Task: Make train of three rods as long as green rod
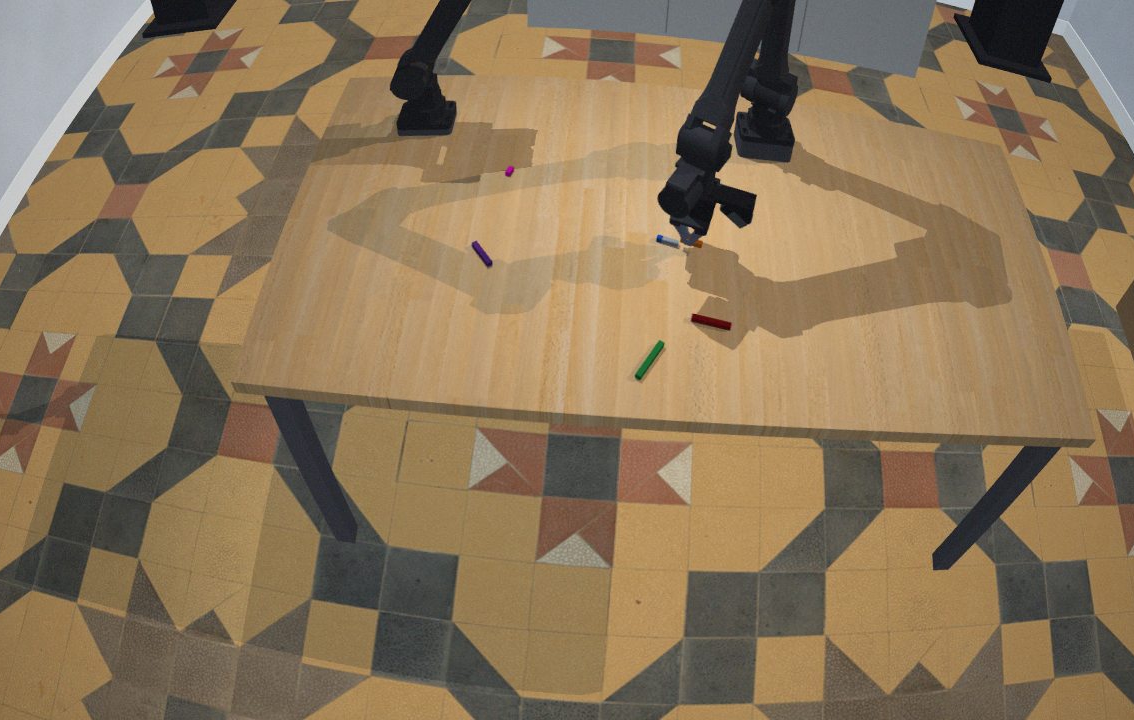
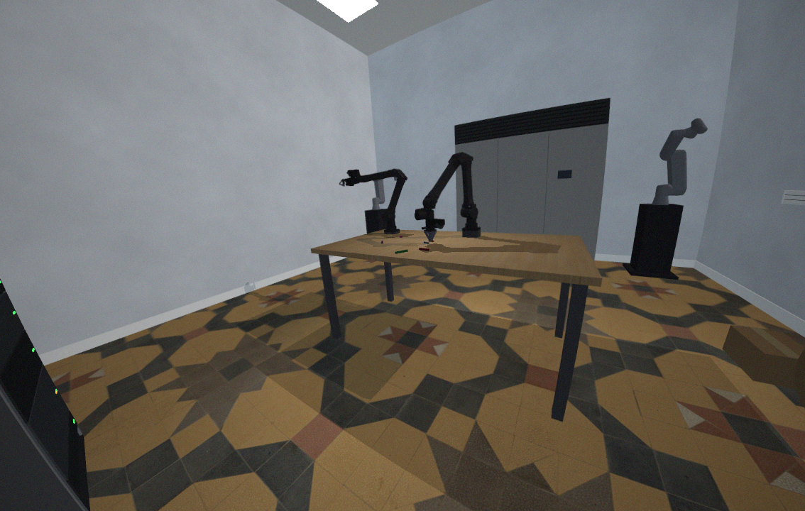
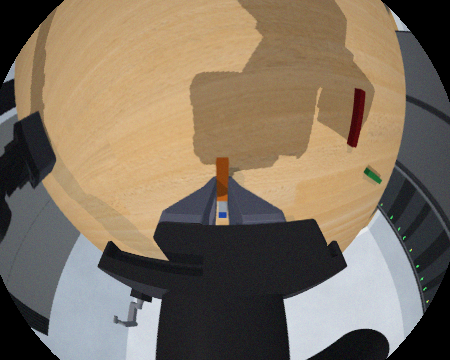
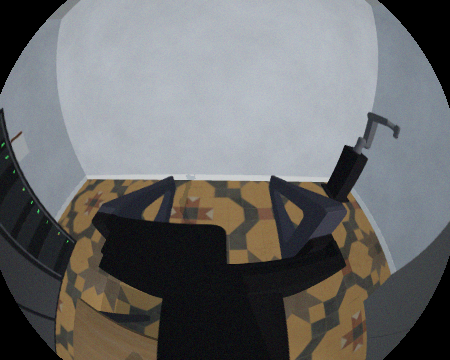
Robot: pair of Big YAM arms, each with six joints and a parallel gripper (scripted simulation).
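The grey rod is 30 mm to the right of my left hand, 20 mm below it and 10 mm behind it. The rest, counted from my left hand: green rod (260 mm ahead, 70 mm to the right, 20 mm below); then blue rod (50 mm to the right, 20 mm below, 10 mm behind); then red rod (170 mm ahead, 40 mm to the left, 20 mm below).
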